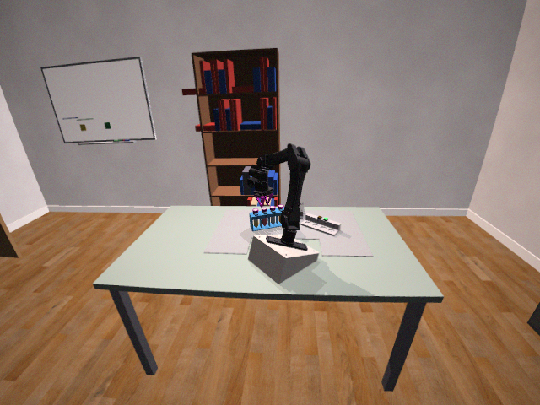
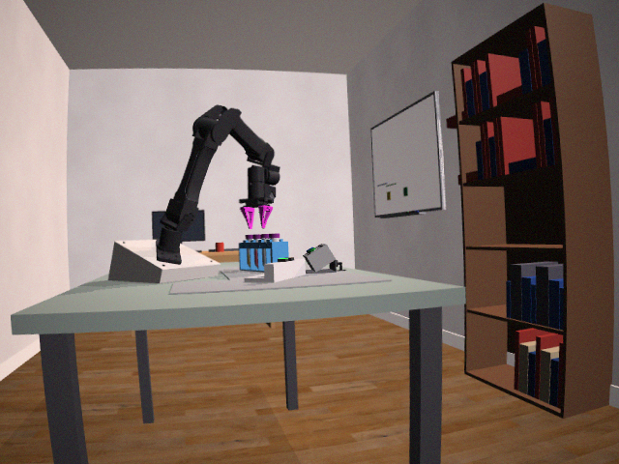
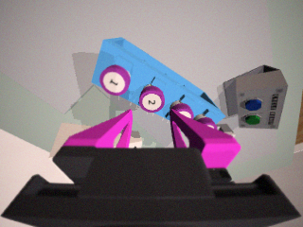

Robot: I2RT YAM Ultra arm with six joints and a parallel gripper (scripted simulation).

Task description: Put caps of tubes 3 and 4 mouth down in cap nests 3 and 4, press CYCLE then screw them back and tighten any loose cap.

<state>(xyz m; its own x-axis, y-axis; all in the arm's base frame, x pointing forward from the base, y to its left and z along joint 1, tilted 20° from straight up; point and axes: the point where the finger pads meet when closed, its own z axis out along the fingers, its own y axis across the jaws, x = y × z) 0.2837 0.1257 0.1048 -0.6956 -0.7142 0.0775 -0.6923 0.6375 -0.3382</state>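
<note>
Now: hand 10 cm to the left of the purple cap, 3 cm short of it and 3 cm above it. The rest, counted from my hand: grey key desk 19 cm to the right, 13 cm ahead, 9 cm below; then blue cycle key 17 cm to the right, 12 cm ahead, 8 cm below; then green ready key 21 cm to the right, 11 cm ahead, 8 cm below.
</note>
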